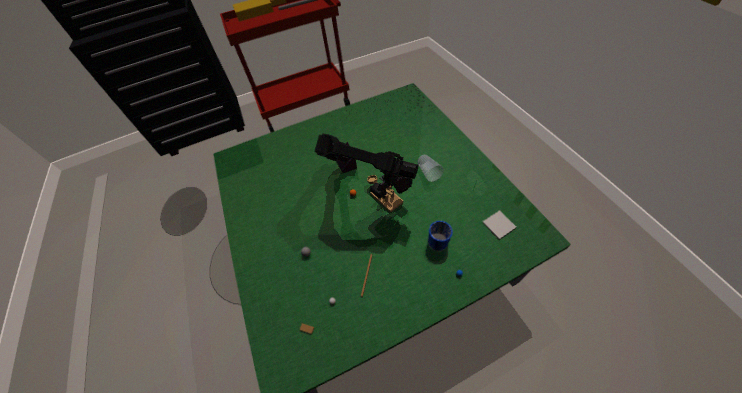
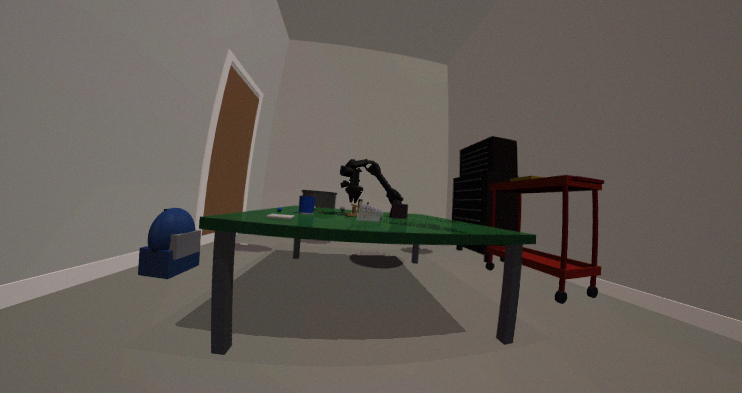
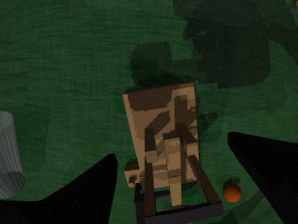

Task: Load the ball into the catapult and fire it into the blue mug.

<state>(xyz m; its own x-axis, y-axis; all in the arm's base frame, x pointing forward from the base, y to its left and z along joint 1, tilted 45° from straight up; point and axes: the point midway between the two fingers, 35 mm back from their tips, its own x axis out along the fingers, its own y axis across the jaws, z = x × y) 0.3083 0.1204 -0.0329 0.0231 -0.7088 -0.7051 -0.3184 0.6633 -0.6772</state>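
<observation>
My gripper tip is now 12 cm past the orange ball, 15 cm to the left of it and 7 cm above it. Round my gripper tip: wooden catapult: 7 cm behind, 1 cm to the right, 3 cm below; then blue mug: 26 cm ahead, 10 cm to the left, 5 cm below; then wooden stick: 28 cm ahead, 23 cm to the right, 8 cm below.
</observation>
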